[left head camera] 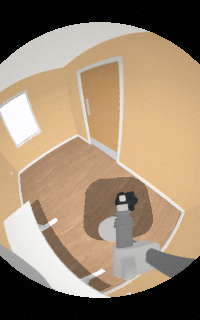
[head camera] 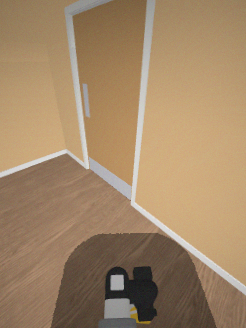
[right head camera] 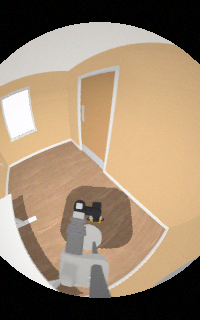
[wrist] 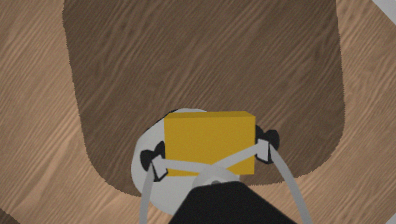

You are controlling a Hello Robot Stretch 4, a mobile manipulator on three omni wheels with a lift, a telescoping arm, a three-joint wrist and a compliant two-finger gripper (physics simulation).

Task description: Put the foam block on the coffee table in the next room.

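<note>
The foam block (wrist: 210, 140) is a yellow box in the wrist view, between the two dark fingertips, which touch its left and right sides. My gripper (wrist: 208, 145) is shut on it and holds it above the floor. In the head camera view a small yellow part of the block (head camera: 134, 314) shows below the black wrist; the rest is hidden. In the right head camera view the block (right head camera: 95, 219) shows as a small yellow patch under the wrist. The coffee table does not show in these views.
A brown door (head camera: 110, 100) (left head camera: 101, 105) (right head camera: 96, 115) in a white frame stands ahead, and looks closed. A wall (head camera: 200, 125) runs along the right. A window (left head camera: 20, 119) (right head camera: 19, 114) is at the left. A white surface (left head camera: 30, 250) is at the lower left. A dark shadow lies around the gripper.
</note>
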